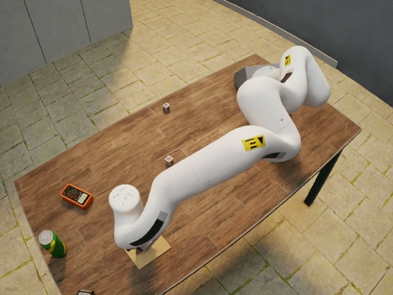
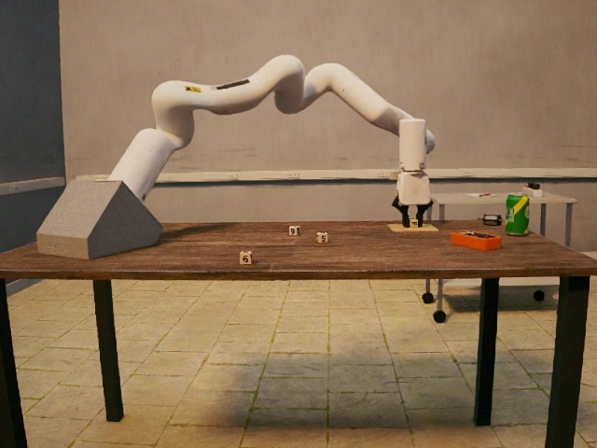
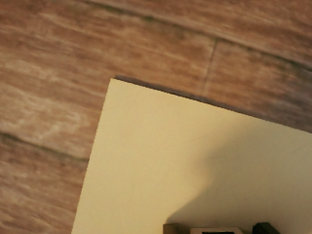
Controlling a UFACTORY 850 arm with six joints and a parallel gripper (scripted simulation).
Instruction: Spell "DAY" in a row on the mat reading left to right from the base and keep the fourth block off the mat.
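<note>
My gripper is now 2 cm above the tan mat. Also, from my hand: dark object (26 cm ahead, 6 cm to the left, 1 cm below).
</note>
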